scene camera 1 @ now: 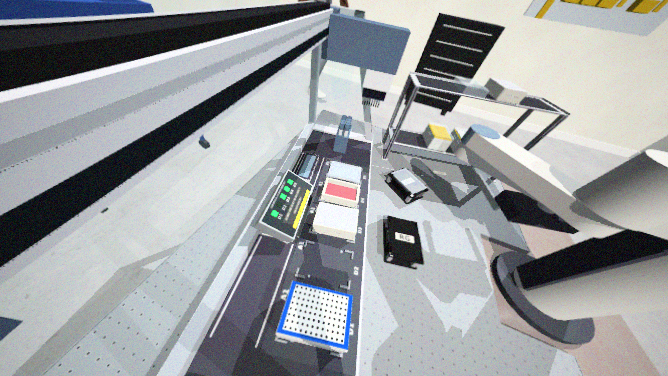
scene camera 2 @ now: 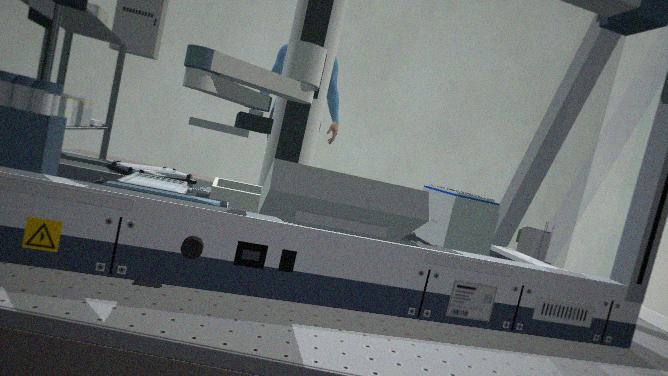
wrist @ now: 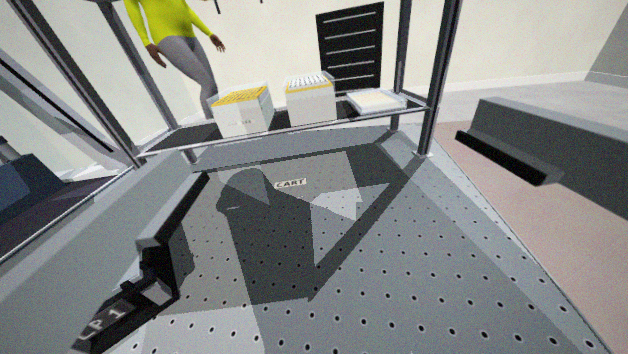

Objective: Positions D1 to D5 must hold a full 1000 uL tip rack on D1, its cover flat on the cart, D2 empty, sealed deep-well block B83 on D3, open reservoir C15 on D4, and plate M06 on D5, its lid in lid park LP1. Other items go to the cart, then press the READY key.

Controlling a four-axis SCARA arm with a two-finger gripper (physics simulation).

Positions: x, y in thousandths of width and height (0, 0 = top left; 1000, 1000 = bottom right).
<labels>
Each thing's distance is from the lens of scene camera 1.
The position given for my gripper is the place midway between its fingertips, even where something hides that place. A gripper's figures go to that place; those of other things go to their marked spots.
my gripper (scene camera 1: 749, 480): 89 cm
reservoir with red contents (scene camera 1: 502, 509): 65 cm
gantry rail (scene camera 1: 94, 336): 16 cm
The marked spots on the gantry rail and the reservoir with red contents are 58 cm apart.
</labels>
